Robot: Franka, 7 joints.
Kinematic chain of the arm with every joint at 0, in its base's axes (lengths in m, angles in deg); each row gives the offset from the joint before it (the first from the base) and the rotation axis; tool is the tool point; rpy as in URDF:
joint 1: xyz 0 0 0.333 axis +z
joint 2: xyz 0 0 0 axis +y
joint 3: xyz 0 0 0.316 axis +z
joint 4: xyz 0.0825 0 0 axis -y
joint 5: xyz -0.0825 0 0.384 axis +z
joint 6: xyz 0 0 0 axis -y
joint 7: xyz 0.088 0 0 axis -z
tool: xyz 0 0 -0.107 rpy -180 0 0
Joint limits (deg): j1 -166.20..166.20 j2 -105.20..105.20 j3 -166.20..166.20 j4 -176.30..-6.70 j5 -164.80..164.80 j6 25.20..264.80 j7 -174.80..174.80
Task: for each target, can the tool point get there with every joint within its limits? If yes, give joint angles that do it. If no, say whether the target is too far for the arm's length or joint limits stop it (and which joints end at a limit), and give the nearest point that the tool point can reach.
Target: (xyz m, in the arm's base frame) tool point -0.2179 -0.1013 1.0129
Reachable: yes | joints -32.56 -63.64 -27.08 -92.07 -62.29 175.81 134.86
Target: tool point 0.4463 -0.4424 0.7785
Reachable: yes | joints 120.81 -65.62 -11.81 -32.73 -116.57 61.25 12.02
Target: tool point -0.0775 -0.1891 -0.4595
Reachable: no: joint limits stop it (at a limit: joint 2) | nearest point -0.0824 -0.2010 -0.3566 | short by 0.104 m
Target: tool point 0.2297 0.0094 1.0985
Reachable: yes | joints 122.21 -28.86 -56.47 -41.36 -83.13 196.78 -143.67
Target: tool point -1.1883 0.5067 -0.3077
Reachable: no: too far | nearest point -0.7070 0.3015 -0.0482 | short by 0.584 m
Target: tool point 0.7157 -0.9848 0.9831
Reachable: no: too far | nearest point 0.4449 -0.6122 0.7371 | short by 0.522 m
